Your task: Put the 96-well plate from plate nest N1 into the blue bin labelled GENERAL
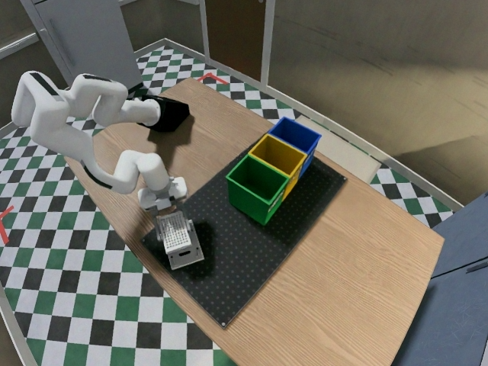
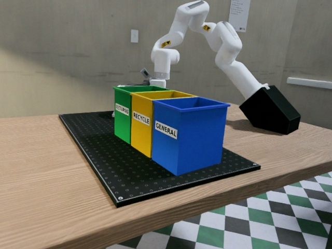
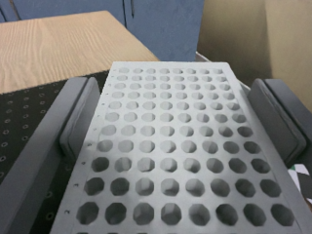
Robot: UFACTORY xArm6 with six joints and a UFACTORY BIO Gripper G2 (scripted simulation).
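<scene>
The blue general bin is 57 cm to the left of my hand, 9 cm ahead of it and 5 cm below it. The rest, counted from my hand: green returns bin: 31 cm to the left, 10 cm ahead, 5 cm below; white 96-well plate: 1 cm below; grey plate nest n1: 14 cm below.
</scene>
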